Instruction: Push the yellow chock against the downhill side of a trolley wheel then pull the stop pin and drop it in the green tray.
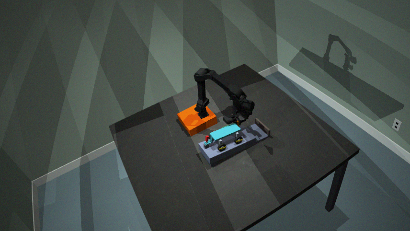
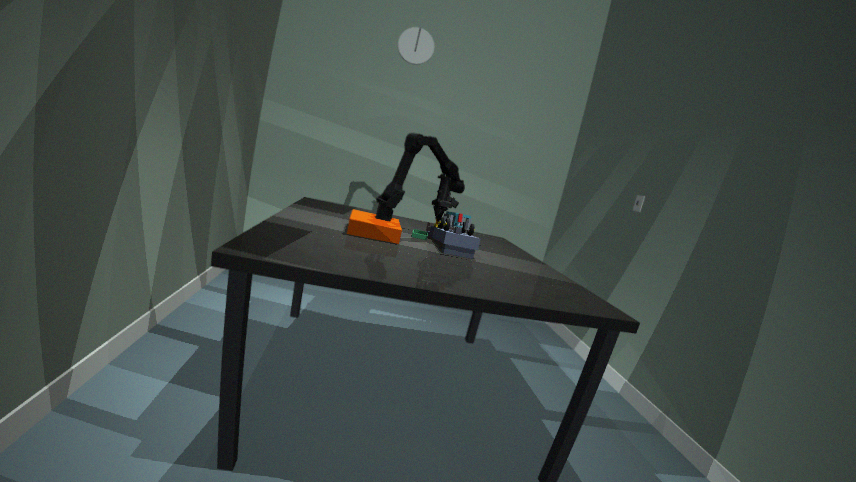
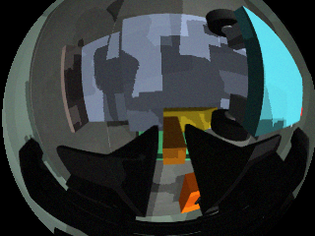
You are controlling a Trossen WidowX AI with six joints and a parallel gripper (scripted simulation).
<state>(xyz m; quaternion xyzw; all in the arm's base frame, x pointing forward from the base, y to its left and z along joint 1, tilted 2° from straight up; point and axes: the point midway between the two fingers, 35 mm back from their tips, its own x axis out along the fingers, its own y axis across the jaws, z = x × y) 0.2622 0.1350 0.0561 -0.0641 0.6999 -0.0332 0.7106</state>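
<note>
Now: gripper tip 2 cm to the left of the yellow chock and 1 cm above it. Also, from my gripper tip: teal-topped trolley: 6 cm ahead, 12 cm to the right, 2 cm above; green tray: 7 cm behind, 1 cm to the right, 10 cm below; grey ramp: 6 cm ahead, 12 cm to the right, 4 cm below.
</note>
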